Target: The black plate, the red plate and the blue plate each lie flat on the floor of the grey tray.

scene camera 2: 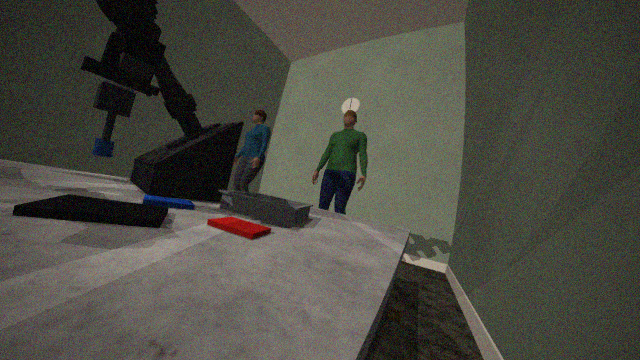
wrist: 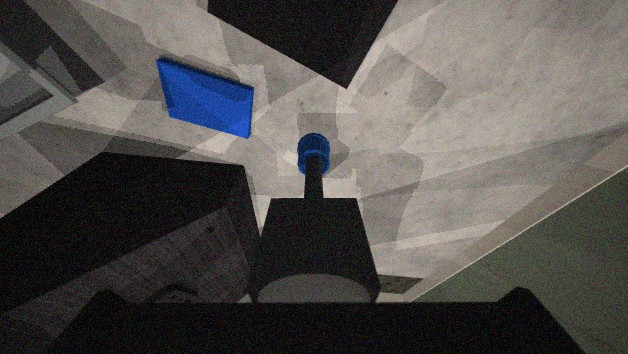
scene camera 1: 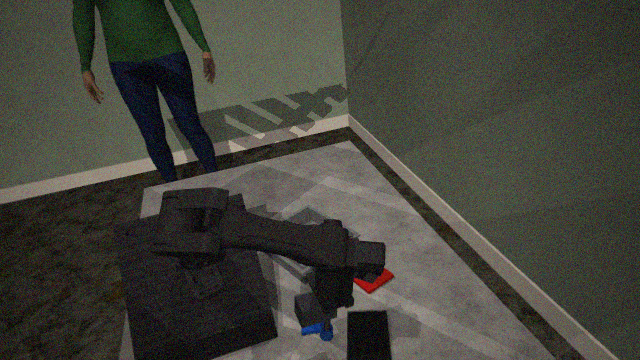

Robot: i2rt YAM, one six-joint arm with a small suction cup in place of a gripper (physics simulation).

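Pixels of known places: hand, its tool point: (scene camera 2: 102, 154) (wrist: 313, 148) (scene camera 1: 326, 335); arm's base, origin of its link: (scene camera 2: 196, 135).
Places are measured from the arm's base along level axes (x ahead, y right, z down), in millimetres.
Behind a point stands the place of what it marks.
My gripper, a blue suction cup (scene camera 1: 326, 333) (scene camera 2: 103, 147) (wrist: 313, 152), hangs above the table and carries nothing. The blue plate (scene camera 1: 311, 328) @[x 202, y 171, z 198 mm] (scene camera 2: 168, 202) @[x 251, y 150, z 199 mm] (wrist: 210, 102) @[x 225, y 140, z 198 mm] lies flat on the table, up and left of the cup in the wrist view. The black plate (scene camera 1: 368, 335) @[x 312, y 256, z 198 mm] (scene camera 2: 92, 211) @[x 342, y 279, z 198 mm] (wrist: 310, 35) @[x 282, y 258, z 198 mm] lies on the table, partly cut off in scene view 1 and the wrist view. The red plate (scene camera 1: 370, 286) @[x 395, y 124, z 200 mm] (scene camera 2: 239, 227) @[x 437, y 115, z 200 mm] lies flat outside the grey tray (scene camera 1: 295, 269) @[x 233, y -1, z 160 mm] (scene camera 2: 272, 210) @[x 392, y -27, z 180 mm] (wrist: 30, 116) @[x 229, y -36, z 159 mm]. My arm hides much of the tray in scene view 1, so its floor is mostly hidden.
The dark wedge-shaped arm base (scene camera 1: 200, 310) @[x -25, y 88, z 88 mm] (scene camera 2: 195, 165) @[x 135, y 47, z 108 mm] (wrist: 125, 200) @[x 137, y 30, z 124 mm] stands beside the blue plate and the tray. A person in green (scene camera 1: 145, 30) (scene camera 2: 346, 150) stands beyond the table. Another person in teal (scene camera 2: 256, 140) stands behind the base. Shadows cross the table.
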